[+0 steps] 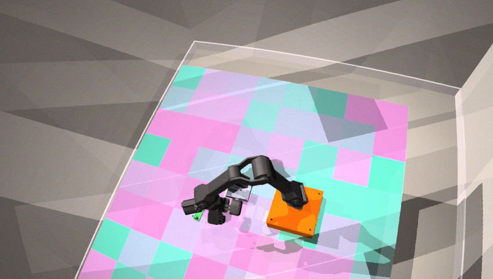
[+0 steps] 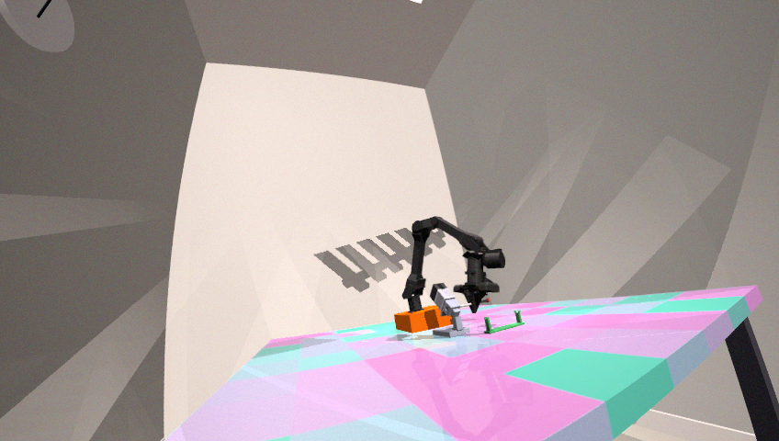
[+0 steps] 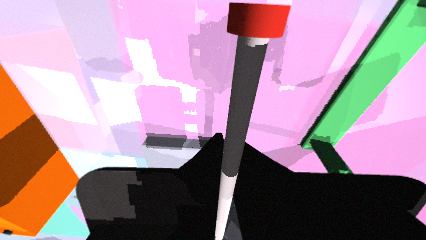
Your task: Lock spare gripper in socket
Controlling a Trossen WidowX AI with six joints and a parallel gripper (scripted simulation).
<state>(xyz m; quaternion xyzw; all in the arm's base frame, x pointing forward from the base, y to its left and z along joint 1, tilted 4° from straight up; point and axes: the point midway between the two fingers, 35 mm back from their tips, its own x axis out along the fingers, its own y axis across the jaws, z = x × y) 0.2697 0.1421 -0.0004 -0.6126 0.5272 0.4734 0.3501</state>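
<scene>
Right now my gripper tip is 1 cm short of the grey mount and 9 cm to the left of it. From my gripper tip the other things lie so: spare gripper (1 cm behind, 10 cm to the right, 6 cm above); green rack (11 cm ahead, 4 cm to the left, 3 cm below).
</scene>
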